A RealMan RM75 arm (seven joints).
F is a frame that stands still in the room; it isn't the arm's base.
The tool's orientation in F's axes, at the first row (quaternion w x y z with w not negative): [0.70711 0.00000 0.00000 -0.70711]
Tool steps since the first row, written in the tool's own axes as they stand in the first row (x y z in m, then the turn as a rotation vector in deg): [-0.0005 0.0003 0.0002 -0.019 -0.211 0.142]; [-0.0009 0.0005 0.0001 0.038 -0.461 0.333]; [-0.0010 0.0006 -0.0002 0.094 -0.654 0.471]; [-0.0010 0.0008 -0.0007 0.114 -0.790 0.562]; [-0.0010 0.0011 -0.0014 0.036 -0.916 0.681]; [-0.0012 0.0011 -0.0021 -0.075 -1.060 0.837]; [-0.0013 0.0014 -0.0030 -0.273 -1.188 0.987]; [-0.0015 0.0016 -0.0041 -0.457 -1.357 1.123]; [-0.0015 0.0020 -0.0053 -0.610 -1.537 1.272]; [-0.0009 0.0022 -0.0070 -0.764 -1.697 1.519]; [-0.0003 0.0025 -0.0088 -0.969 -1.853 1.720]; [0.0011 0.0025 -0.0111 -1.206 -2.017 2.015]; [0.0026 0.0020 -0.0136 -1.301 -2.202 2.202]
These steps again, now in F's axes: [0.0003 0.0005 0.0002 -0.211 0.019 0.142]; [0.0005 0.0009 0.0001 -0.461 -0.038 0.333]; [0.0006 0.0010 -0.0002 -0.654 -0.094 0.471]; [0.0008 0.0010 -0.0007 -0.790 -0.114 0.562]; [0.0011 0.0010 -0.0014 -0.916 -0.036 0.681]; [0.0011 0.0012 -0.0021 -1.060 0.075 0.837]; [0.0014 0.0013 -0.0030 -1.188 0.273 0.987]; [0.0016 0.0015 -0.0041 -1.357 0.457 1.123]; [0.0020 0.0015 -0.0053 -1.537 0.610 1.272]; [0.0022 0.0009 -0.0070 -1.697 0.764 1.519]; [0.0025 0.0003 -0.0088 -1.853 0.969 1.720]; [0.0025 -0.0011 -0.0111 -2.017 1.206 2.015]; [0.0020 -0.0026 -0.0136 -2.202 1.301 2.202]
